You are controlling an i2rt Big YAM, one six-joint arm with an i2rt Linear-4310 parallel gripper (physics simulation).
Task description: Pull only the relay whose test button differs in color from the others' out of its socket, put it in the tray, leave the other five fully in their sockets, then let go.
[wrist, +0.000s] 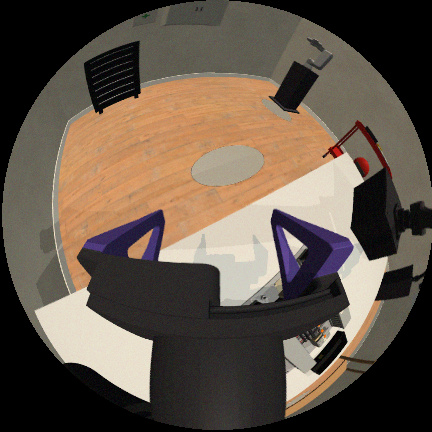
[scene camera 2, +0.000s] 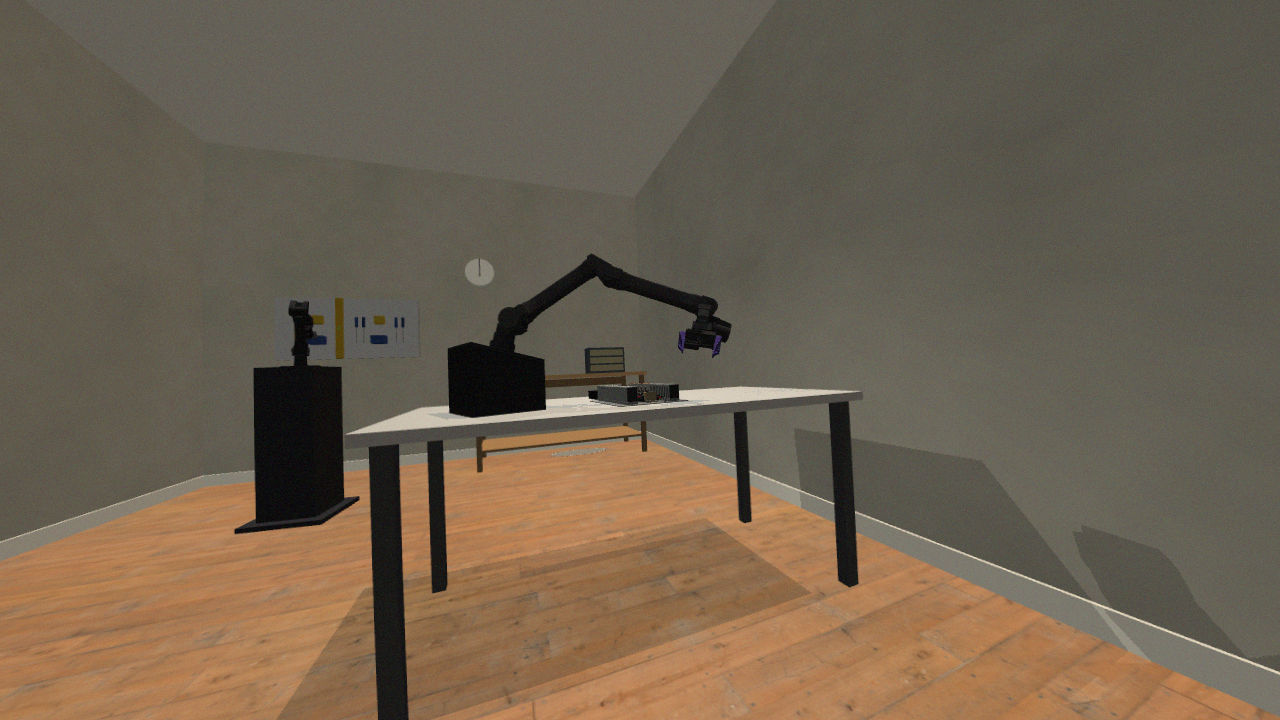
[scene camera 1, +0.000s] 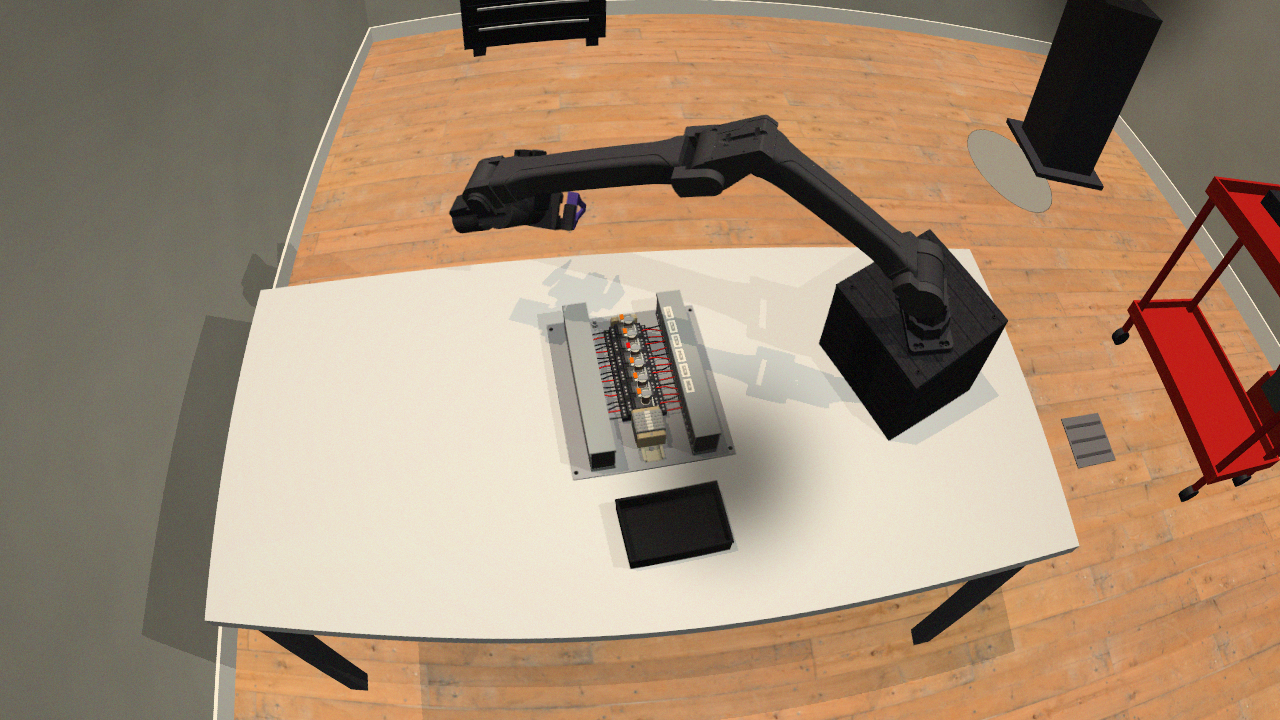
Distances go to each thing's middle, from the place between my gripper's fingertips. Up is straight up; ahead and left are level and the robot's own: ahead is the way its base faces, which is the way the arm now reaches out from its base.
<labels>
Right now my hand is 150 mm past the relay panel (wrist: 268, 289), 280 mm to the right of it and 160 mm above it. From my hand the other things lie so: black tray (scene camera 1: 664, 527) (210 mm behind, 550 mm to the left, 160 mm below).
</labels>
